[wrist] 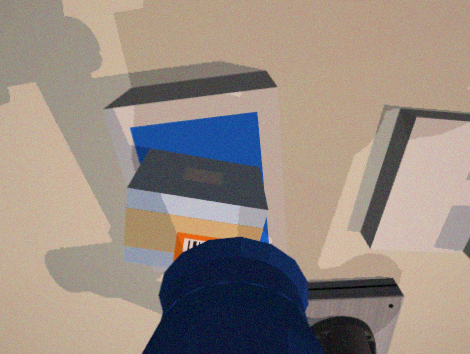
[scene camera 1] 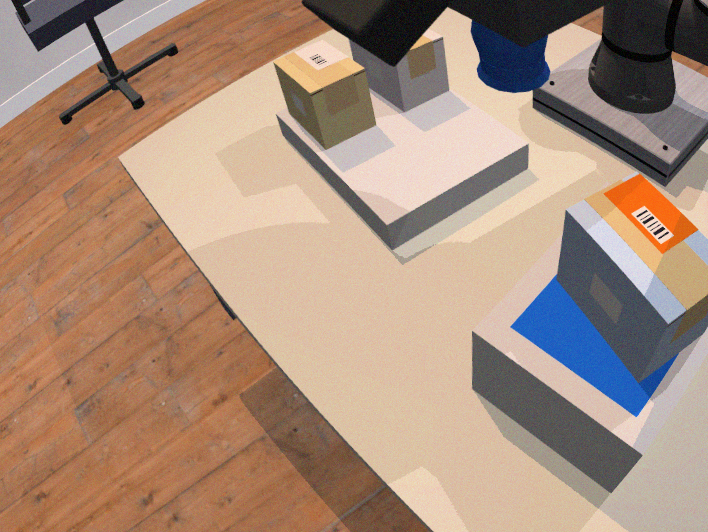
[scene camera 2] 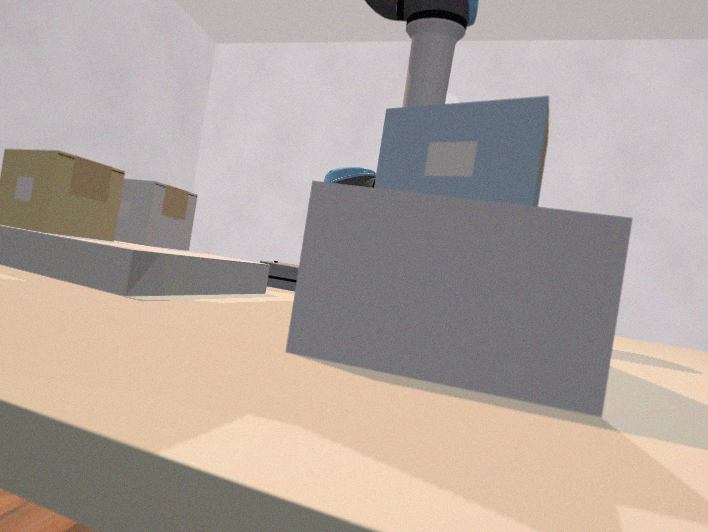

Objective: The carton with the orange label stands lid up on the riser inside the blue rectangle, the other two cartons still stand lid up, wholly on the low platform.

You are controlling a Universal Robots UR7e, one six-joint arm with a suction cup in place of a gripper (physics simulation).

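Frame: origin at the arm's base, x up, y ahead, z left, level; centimetres.
Seen in the pictures: hand, tool point: (wrist: 234,301) (scene camera 1: 513,69); arm's base, link origin: (wrist: 336,340) (scene camera 1: 631,85).
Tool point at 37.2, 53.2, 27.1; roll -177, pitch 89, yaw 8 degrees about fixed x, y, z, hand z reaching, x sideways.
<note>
Offsets run from my tool point to a thing's top centre, as dx, dy, dz. Level surfaces: height alone.
The carton with the orange label {-20.4, -14.3, +2.7} (scene camera 1: 600,271) (scene camera 2: 406,165) (wrist: 200,202) stands lid up on the riser {-30.1, -14.8, +1.8} (scene camera 1: 549,411) (scene camera 2: 457,297). It is turned at an angle to the blue rectangle {-30.1, -14.8, +1.8} (scene camera 1: 578,348) (wrist: 200,135); in scene camera 1 its lower edge seems to cross the rectangle's right edge. A tan carton {-27.0, -9.9, -50.9} (scene camera 1: 351,122) (scene camera 2: 40,200) and a grey carton {-27.0, -23.2, -50.9} (scene camera 1: 392,85) (scene camera 2: 134,214) stand upright on the low platform {-37.4, -16.2, -43.1} (scene camera 1: 446,165) (scene camera 2: 194,274) (wrist: 400,200). The arm partly hides the grey carton's top. My blue suction cup (scene camera 1: 513,82) (wrist: 234,255) is open and empty, raised apart from the cartons.
The arm's base plate (scene camera 1: 618,131) (wrist: 360,300) lies behind the platform and riser. Dark arm parts (scene camera 1: 389,28) hang over the grey carton. A black stand (scene camera 1: 114,80) is on the floor beyond the table {dx -42.2} (scene camera 1: 320,320) (scene camera 2: 200,354).
</note>
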